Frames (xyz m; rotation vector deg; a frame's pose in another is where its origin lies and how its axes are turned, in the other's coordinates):
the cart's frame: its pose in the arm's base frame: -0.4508 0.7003 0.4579 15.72 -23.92 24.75
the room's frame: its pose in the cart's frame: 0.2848 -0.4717 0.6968 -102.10 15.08 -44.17
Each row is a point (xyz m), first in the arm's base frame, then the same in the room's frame.
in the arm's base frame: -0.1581 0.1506 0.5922
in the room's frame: -0.2484 0.4543 -0.1185
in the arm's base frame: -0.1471 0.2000 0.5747
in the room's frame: -0.2664 0.4783 -0.0742
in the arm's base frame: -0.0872 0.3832 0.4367
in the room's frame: -0.3607 0.6360 0.0756
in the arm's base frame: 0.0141 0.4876 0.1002
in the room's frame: -0.5122 0.9682 0.1086
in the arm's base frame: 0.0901 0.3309 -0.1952
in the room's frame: -0.5734 1.2341 -0.0991
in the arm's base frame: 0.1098 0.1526 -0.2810
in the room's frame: -0.5494 1.3004 -0.2850
